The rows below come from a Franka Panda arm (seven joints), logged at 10 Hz.
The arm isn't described. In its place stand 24 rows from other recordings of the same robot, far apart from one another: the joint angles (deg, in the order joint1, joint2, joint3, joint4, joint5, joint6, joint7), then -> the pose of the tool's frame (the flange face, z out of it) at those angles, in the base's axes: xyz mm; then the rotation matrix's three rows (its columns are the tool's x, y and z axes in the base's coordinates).
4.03 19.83 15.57 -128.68 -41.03 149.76 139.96 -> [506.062 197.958 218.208], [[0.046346 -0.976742 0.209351], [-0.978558 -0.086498 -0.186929], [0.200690 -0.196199 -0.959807]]
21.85 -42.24 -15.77 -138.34 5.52 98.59 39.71 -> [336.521 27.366 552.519], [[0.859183 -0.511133 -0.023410], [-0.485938 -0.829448 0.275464], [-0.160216 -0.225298 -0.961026]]
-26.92 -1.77 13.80 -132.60 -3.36 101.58 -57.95 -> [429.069 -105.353 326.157], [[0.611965 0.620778 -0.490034], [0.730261 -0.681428 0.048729], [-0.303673 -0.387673 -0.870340]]
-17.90 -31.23 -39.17 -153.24 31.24 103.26 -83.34 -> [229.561 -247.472 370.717], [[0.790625 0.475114 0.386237], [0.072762 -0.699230 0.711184], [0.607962 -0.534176 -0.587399]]
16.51 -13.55 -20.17 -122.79 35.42 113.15 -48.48 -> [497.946 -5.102 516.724], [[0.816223 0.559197 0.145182], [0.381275 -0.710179 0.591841], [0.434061 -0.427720 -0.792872]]
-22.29 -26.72 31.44 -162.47 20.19 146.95 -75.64 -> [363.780 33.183 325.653], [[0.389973 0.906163 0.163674], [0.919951 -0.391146 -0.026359], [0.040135 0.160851 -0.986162]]
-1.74 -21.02 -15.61 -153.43 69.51 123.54 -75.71 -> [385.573 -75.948 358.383], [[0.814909 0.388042 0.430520], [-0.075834 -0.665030 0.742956], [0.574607 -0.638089 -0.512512]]
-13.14 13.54 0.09 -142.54 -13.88 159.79 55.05 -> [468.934 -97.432 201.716], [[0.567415 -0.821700 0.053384], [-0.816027 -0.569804 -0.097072], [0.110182 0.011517 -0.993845]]
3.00 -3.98 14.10 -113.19 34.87 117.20 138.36 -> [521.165 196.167 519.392], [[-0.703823 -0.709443 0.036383], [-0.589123 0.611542 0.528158], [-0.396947 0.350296 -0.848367]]
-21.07 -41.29 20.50 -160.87 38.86 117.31 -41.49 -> [323.149 17.945 387.236], [[0.952641 0.297407 0.063442], [0.258484 -0.901827 0.346256], [0.160193 -0.313458 -0.935993]]
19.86 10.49 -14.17 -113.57 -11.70 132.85 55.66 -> [603.079 61.423 393.421], [[0.716395 -0.672565 0.185565], [-0.649743 -0.740027 -0.173761], [0.254189 0.003912 -0.967147]]
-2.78 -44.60 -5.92 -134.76 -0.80 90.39 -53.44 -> [305.445 -57.755 589.109], [[0.688917 0.724790 0.008462], [0.723263 -0.688142 0.057888], [0.047779 -0.033760 -0.998287]]
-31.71 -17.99 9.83 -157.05 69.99 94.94 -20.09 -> [342.881 -40.911 321.293], [[0.816094 -0.554571 0.162609], [-0.318128 -0.196184 0.927527], [-0.482479 -0.808680 -0.336529]]
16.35 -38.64 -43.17 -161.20 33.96 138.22 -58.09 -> [332.818 -131.328 362.256], [[0.838372 0.328433 0.435045], [-0.007913 -0.790687 0.612170], [0.545041 -0.516669 -0.660290]]
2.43 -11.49 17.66 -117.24 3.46 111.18 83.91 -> [474.060 187.372 530.899], [[0.420310 -0.903650 0.082200], [-0.907306 -0.419706 0.025340], [0.011601 -0.085231 -0.996294]]
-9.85 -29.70 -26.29 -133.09 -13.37 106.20 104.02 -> [311.782 -273.255 512.126], [[-0.687577 -0.726074 0.007394], [-0.726111 0.687530 -0.008025], [0.000743 -0.010887 -0.999940]]
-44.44 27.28 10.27 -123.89 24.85 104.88 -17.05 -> [409.309 -229.782 151.923], [[0.738398 -0.623105 -0.257893], [-0.259920 -0.615843 0.743760], [-0.622262 -0.482160 -0.616695]]
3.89 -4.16 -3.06 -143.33 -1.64 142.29 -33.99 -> [466.486 7.011 315.437], [[0.807067 0.587920 0.054708], [0.589322 -0.807796 -0.012841], [0.036643 0.042604 -0.998420]]
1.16 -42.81 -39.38 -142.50 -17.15 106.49 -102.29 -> [268.099 -261.490 474.685], [[0.213760 0.973306 0.083559], [0.965331 -0.223575 0.134725], [0.149810 0.051863 -0.987354]]
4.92 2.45 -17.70 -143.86 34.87 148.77 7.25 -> [453.039 -115.100 267.443], [[0.654366 -0.733939 0.182040], [-0.752681 -0.609057 0.250043], [-0.072644 -0.300638 -0.950968]]
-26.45 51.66 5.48 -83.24 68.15 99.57 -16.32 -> [663.737 -176.483 162.263], [[0.821627 -0.517460 0.239089], [-0.360908 -0.147579 0.920851], [-0.441219 -0.842885 -0.308011]]
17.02 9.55 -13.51 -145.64 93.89 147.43 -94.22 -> [427.656 5.627 194.349], [[0.885667 0.297283 0.356675], [0.069169 -0.844066 0.531760], [0.459140 -0.446291 -0.768124]]
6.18 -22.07 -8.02 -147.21 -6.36 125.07 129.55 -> [407.176 -16.295 394.676], [[-0.603692 -0.797214 -0.002561], [-0.796573 0.603329 -0.038286], [0.032067 -0.021073 -0.999264]]
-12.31 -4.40 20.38 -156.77 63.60 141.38 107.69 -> [370.696 47.590 228.421], [[-0.899248 -0.435908 0.036570], [-0.346925 0.761604 0.547360], [-0.266451 0.479525 -0.836098]]
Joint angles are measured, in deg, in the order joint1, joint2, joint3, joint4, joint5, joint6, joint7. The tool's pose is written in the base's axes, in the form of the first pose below.
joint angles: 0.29, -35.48, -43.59, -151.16, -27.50, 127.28, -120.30
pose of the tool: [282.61 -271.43 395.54], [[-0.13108 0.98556 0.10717], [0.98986 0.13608 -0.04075], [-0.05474 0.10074 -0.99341]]
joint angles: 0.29, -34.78, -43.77, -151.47, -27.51, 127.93, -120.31
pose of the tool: [283.20 -271.09 390.45], [[-0.13120 0.98615 0.10145], [0.98990 0.13587 -0.04050], [-0.05372 0.09511 -0.99402]]
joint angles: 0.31, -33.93, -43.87, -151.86, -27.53, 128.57, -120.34
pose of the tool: [284.09 -269.85 384.24], [[-0.13397 0.98671 0.09200], [0.98961 0.13810 -0.04012], [-0.05229 0.08567 -0.99495]]
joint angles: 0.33, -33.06, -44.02, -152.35, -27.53, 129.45, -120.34
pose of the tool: [284.87 -268.45 377.49], [[-0.13581 0.98709 0.08491], [0.98943 0.13953 -0.03958], [-0.05092 0.07864 -0.99560]]
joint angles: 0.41, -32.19, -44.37, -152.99, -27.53, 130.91, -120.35
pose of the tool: [285.62 -267.22 370.16], [[-0.13652 0.98696 0.08523], [0.98933 0.14026 -0.03954], [-0.05098 0.07893 -0.99558]]
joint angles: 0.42, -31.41, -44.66, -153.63, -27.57, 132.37, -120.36
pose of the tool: [286.02 -266.03 363.48], [[-0.13712 0.98673 0.08695], [0.98917 0.14103 -0.04055], [-0.05227 0.08045 -0.99539]]
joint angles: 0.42, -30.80, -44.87, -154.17, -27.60, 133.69, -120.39
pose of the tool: [286.44 -264.93 358.35], [[-0.13814 0.98625 0.09072], [0.98891 0.14239 -0.04217], [-0.05450 0.08389 -0.99498]]
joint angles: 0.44, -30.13, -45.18, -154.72, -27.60, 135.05, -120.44
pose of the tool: [286.50 -264.11 352.73], [[-0.13805 0.98595 0.09408], [0.98886 0.14254 -0.04280], [-0.05561 0.08712 -0.99464]]
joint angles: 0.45, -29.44, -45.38, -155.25, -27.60, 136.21, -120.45
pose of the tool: [286.57 -262.80 347.12], [[-0.13870 0.98584 0.09422], [0.98875 0.14323 -0.04316], [-0.05604 0.08717 -0.99462]]
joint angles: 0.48, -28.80, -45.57, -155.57, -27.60, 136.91, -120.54
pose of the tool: [286.42 -262.18 342.48], [[-0.14008 0.98601 0.09039], [0.98859 0.14438 -0.04287], [-0.05532 0.08335 -0.99498]]
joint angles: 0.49, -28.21, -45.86, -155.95, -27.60, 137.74, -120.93
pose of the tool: [285.76 -261.85 337.71], [[-0.14497 0.98545 0.08873], [0.98792 0.14913 -0.04211], [-0.05473 0.08155 -0.99517]]
